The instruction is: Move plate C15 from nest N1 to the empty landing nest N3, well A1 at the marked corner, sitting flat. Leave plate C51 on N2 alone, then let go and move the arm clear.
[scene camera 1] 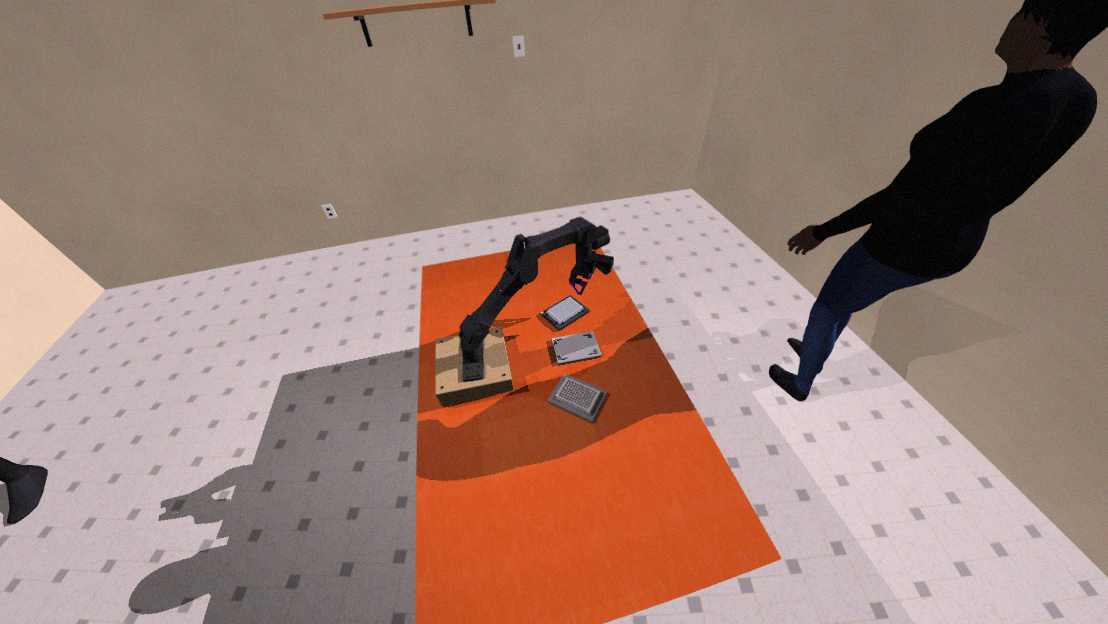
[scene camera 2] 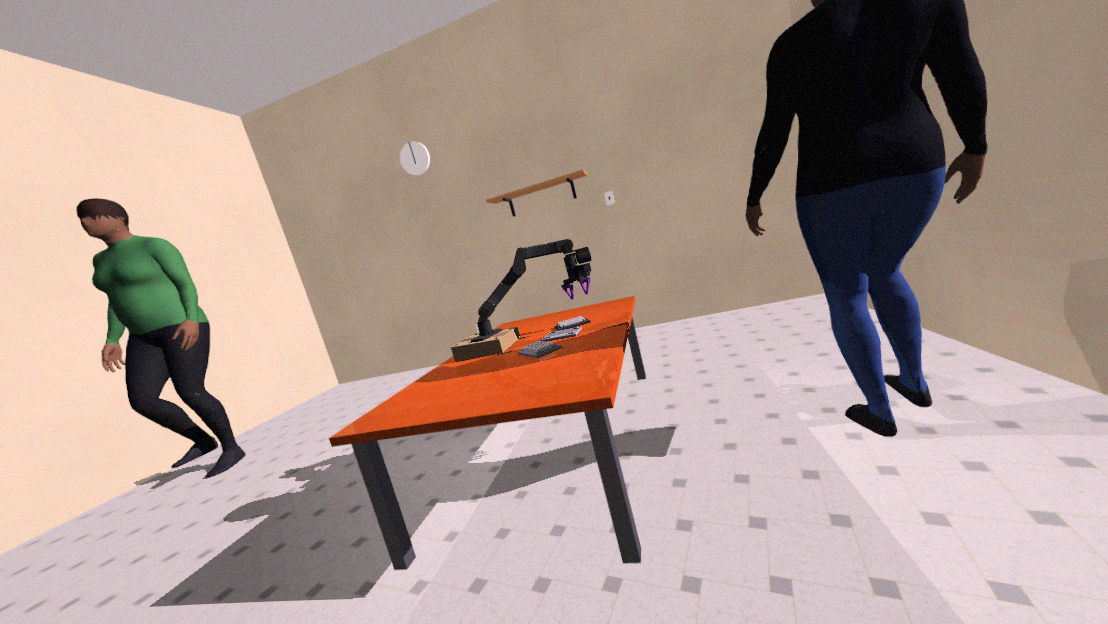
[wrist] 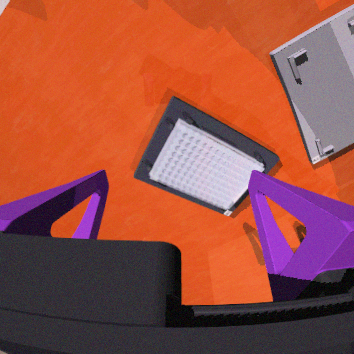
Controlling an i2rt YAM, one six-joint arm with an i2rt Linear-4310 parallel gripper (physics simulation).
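Observation:
My gripper (scene camera 1: pixel 579 288) (scene camera 2: pixel 576 294) (wrist: pixel 178 177) is open and empty, high above the farthest nest. That dark nest (wrist: pixel 164 134) carries a pale, shiny plate with small round wells (scene camera 1: pixel 565 310) (scene camera 2: pixel 572 320) (wrist: pixel 205 167), which looks flat. The plate's right end lies near my right fingertip in the wrist view, well below it. The middle nest (scene camera 1: pixel 576 348) (scene camera 2: pixel 563 334) (wrist: pixel 327 100) is light grey and empty, with raised corner brackets. A grey plate with a grid of holes (scene camera 1: pixel 578 394) (scene camera 2: pixel 540 347) sits on the nearest nest. The plate and nest names are not readable.
The arm's wooden base block (scene camera 1: pixel 472 387) (scene camera 2: pixel 484 345) stands left of the nests on the orange table (scene camera 1: pixel 573 511) (scene camera 2: pixel 503 395). A person in black (scene camera 1: pixel 957 162) (scene camera 2: pixel 872 116) stands right of the table. A person in green (scene camera 2: pixel 147 286) is at the left. Shadows cross the tabletop.

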